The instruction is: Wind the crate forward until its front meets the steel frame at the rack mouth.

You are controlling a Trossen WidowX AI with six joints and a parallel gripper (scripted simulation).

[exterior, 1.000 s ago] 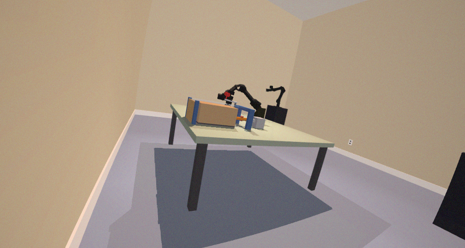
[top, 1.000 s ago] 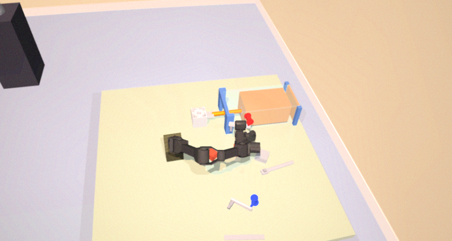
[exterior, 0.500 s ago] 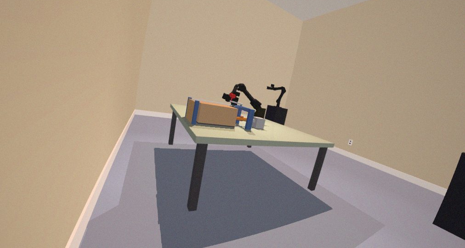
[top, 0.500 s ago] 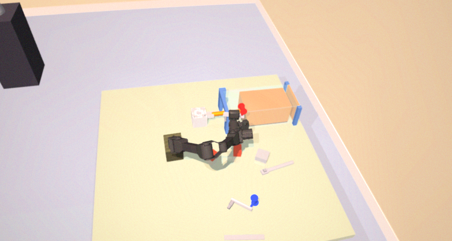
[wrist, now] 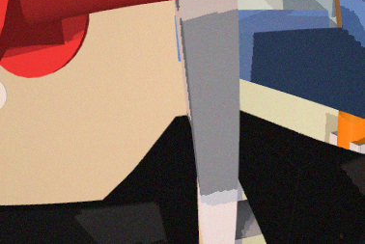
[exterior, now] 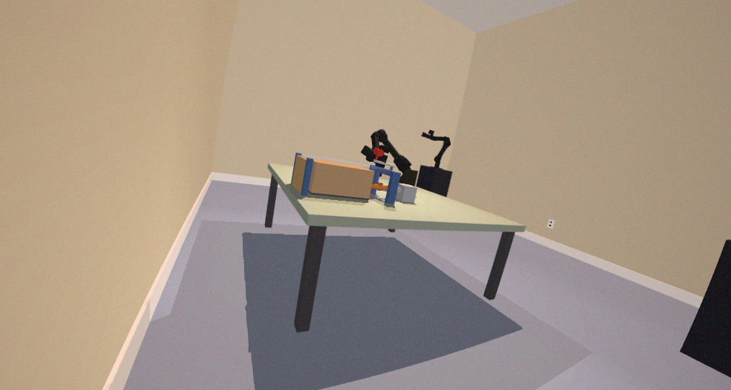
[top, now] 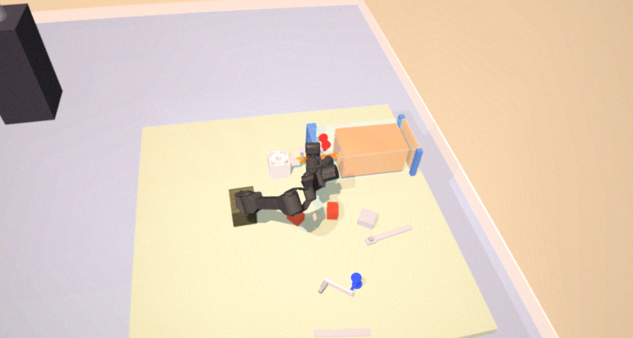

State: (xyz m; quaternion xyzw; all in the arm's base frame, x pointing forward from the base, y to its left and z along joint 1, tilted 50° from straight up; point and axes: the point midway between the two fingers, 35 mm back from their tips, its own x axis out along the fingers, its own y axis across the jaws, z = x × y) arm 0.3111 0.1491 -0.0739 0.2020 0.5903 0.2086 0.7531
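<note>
Right now the red spool grip is 40 mm ahead of my gripper tip, 20 mm to the right of it and 40 mm above it. From my gripper tip the other things lie so: winch 150 mm behind, 50 mm to the left, 150 mm below; then blue steel frame 20 mm ahead, 60 mm to the left, 80 mm below; then red-knobbed handle 10 mm ahead, 10 mm to the right, 10 mm above.
</note>
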